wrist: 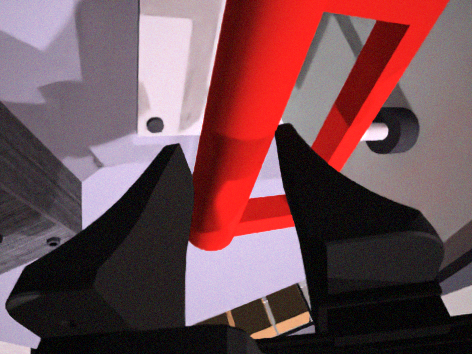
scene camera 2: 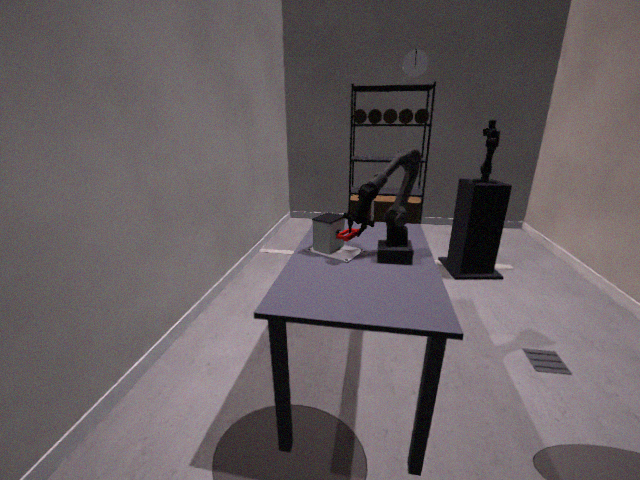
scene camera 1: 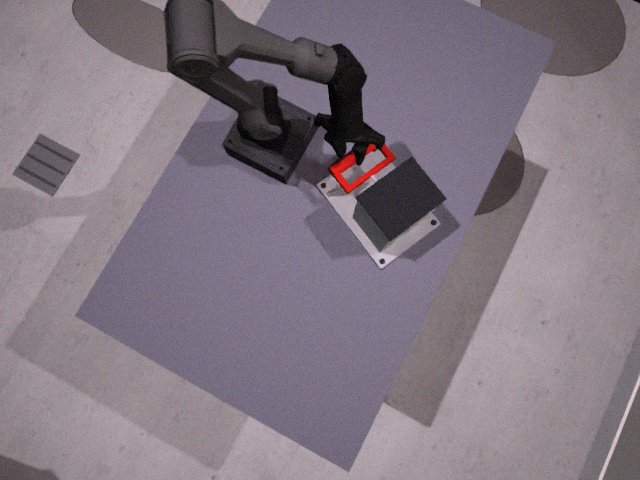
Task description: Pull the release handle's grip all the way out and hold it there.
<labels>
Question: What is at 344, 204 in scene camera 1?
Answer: A white base plate.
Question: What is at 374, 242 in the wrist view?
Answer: My gripper.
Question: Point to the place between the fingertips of my gripper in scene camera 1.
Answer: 351, 158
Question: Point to a white base plate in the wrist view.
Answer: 175, 53
</labels>
